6 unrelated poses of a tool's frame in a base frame.
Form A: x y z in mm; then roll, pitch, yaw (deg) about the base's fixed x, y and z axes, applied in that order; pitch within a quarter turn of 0, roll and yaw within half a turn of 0.
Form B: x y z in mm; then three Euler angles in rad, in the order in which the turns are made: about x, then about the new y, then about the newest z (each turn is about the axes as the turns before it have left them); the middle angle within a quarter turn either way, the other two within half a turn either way. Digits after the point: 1 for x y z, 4 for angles.
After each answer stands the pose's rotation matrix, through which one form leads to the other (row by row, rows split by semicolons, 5 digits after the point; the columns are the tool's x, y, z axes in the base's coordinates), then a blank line. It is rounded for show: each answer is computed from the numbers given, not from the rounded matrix.
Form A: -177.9, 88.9, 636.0, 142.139, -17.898, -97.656
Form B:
-177.9, 88.9, 636.0, 2.9334, -0.6953, 1.7367
-0.12678 -0.75734 -0.64060; -0.94312 0.29212 -0.15870; 0.30732 0.58405 -0.75129

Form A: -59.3, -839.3, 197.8, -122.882, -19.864, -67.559
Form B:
-59.3, -839.3, 197.8, -2.8557, 1.0096, 0.8304
0.35902 -0.39287 0.84662; -0.86928 -0.47099 0.15007; 0.33979 -0.78982 -0.51061

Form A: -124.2, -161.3, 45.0, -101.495, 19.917, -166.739
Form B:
-124.2, -161.3, 45.0, 1.7679, 0.2951, -2.8455
-0.91512 0.27921 0.29086; -0.21567 0.27054 -0.93824; -0.34066 -0.92133 -0.18736

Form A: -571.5, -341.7, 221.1, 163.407, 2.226, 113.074
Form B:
-571.5, -341.7, 221.1, -3.0607, 0.2810, -1.9906
-0.39162 0.87734 0.27731; 0.91931 0.38580 0.07768; -0.03884 0.28536 -0.95763

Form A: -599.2, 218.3, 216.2, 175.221, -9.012, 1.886
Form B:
-599.2, 218.3, 216.2, 3.0624, 0.1594, -0.0200
0.98712 0.01975 0.15875; 0.03250 -0.99641 -0.07813; 0.15664 0.08228 -0.98422

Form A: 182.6, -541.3, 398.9, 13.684, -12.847, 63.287
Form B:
182.6, -541.3, 398.9, 0.3060, 0.1145, 1.1139
0.43827 -0.89156 0.11420; 0.87091 0.38978 -0.29932; 0.22235 0.23064 0.94729

